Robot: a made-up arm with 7 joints. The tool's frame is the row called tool.
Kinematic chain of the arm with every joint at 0, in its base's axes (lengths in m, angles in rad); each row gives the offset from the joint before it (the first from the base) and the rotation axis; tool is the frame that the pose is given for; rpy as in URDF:
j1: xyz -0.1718 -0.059 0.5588 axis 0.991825 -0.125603 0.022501
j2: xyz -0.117 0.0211 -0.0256 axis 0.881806 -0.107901 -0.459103
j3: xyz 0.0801 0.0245 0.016 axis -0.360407 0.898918 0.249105
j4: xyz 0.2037 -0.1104 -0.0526 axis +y
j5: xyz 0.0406 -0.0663 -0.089 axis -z
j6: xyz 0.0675 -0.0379 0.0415 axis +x
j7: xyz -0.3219 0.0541 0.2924 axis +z
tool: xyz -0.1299 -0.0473 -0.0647 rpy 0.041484 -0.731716 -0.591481
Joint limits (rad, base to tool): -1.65..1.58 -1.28..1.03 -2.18..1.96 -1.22..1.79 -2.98..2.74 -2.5..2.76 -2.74..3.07
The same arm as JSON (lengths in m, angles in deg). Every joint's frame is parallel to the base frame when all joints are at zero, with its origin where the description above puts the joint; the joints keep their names.
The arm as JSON. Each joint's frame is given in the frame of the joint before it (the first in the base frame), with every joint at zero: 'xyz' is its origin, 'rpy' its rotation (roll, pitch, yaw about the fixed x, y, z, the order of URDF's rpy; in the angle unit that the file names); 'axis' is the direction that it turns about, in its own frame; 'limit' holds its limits. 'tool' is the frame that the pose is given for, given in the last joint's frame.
{
  "units": {
    "length": "m",
    "angle": "deg"
  },
  "joints": [
    {
      "name": "j1",
      "type": "revolute",
      "origin": {
        "xyz": [
          -0.1718,
          -0.059,
          0.5588
        ],
        "rpy": [
          0.0,
          0.0,
          0.0
        ]
      },
      "axis": [
        0.991825,
        -0.125603,
        0.022501
      ],
      "limit": {
        "lower": -94.54,
        "upper": 90.53
      }
    },
    {
      "name": "j2",
      "type": "revolute",
      "origin": {
        "xyz": [
          -0.117,
          0.0211,
          -0.0256
        ],
        "rpy": [
          0.0,
          0.0,
          0.0
        ]
      },
      "axis": [
        0.881806,
        -0.107901,
        -0.459103
      ],
      "limit": {
        "lower": -73.34,
        "upper": 59.01
      }
    },
    {
      "name": "j3",
      "type": "revolute",
      "origin": {
        "xyz": [
          0.0801,
          0.0245,
          0.016
        ],
        "rpy": [
          0.0,
          0.0,
          0.0
        ]
      },
      "axis": [
        -0.360407,
        0.898918,
        0.249105
      ],
      "limit": {
        "lower": -124.9,
        "upper": 112.3
      }
    },
    {
      "name": "j4",
      "type": "revolute",
      "origin": {
        "xyz": [
          0.2037,
          -0.1104,
          -0.0526
        ],
        "rpy": [
          0.0,
          0.0,
          0.0
        ]
      },
      "axis": [
        0.0,
        1.0,
        0.0
      ],
      "limit": {
        "lower": -69.9,
        "upper": 102.56
      }
    },
    {
      "name": "j5",
      "type": "revolute",
      "origin": {
        "xyz": [
          0.0406,
          -0.0663,
          -0.089
        ],
        "rpy": [
          0.0,
          0.0,
          0.0
        ]
      },
      "axis": [
        0.0,
        0.0,
        -1.0
      ],
      "limit": {
        "lower": -170.74,
        "upper": 156.99
      }
    },
    {
      "name": "j6",
      "type": "revolute",
      "origin": {
        "xyz": [
          0.0675,
          -0.0379,
          0.0415
        ],
        "rpy": [
          0.0,
          0.0,
          0.0
        ]
      },
      "axis": [
        1.0,
        0.0,
        0.0
      ],
      "limit": {
        "lower": -143.24,
        "upper": 158.14
      }
    },
    {
      "name": "j7",
      "type": "revolute",
      "origin": {
        "xyz": [
          -0.3219,
          0.0541,
          0.2924
        ],
        "rpy": [
          0.0,
          0.0,
          0.0
        ]
      },
      "axis": [
        0.0,
        0.0,
        1.0
      ],
      "limit": {
        "lower": -156.99,
        "upper": 175.9
      }
    }
  ],
  "tool": {
    "origin": {
      "xyz": [
        -0.1299,
        -0.0473,
        -0.0647
      ],
      "rpy": [
        2.38,
        -41.92,
        -33.89
      ]
    }
  }
}

